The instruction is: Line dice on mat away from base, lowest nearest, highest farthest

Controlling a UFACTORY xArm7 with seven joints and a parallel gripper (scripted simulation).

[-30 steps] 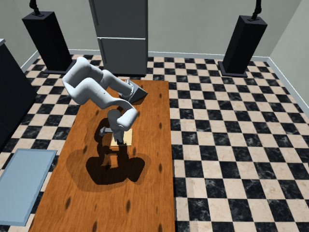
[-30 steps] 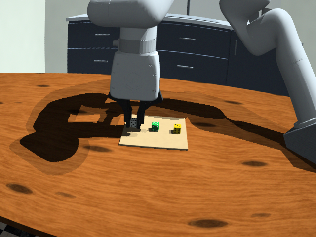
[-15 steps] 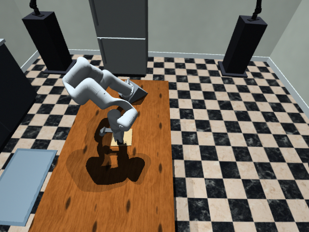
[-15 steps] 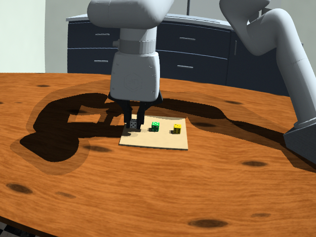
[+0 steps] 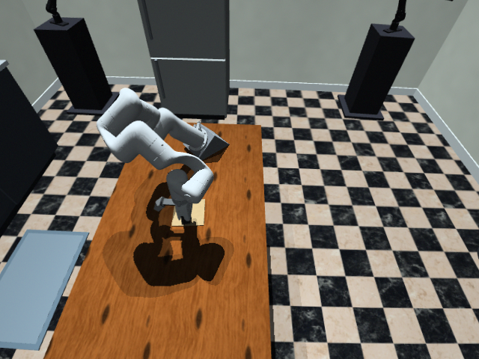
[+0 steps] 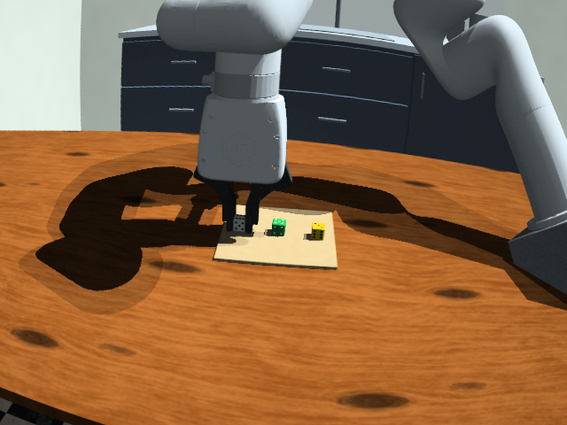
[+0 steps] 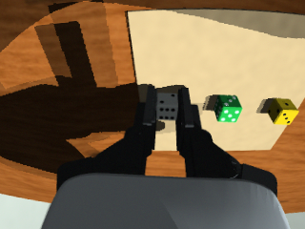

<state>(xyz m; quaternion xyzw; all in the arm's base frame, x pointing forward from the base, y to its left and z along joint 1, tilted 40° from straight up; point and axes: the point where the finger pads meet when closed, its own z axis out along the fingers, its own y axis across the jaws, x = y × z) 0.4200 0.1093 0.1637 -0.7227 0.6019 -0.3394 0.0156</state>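
My gripper is now 1 cm above the white die. Also, from my hand: yellow die (10 cm behind, 1 cm below); tan mat (5 cm behind, 2 cm below); green die (5 cm behind, 1 cm below).
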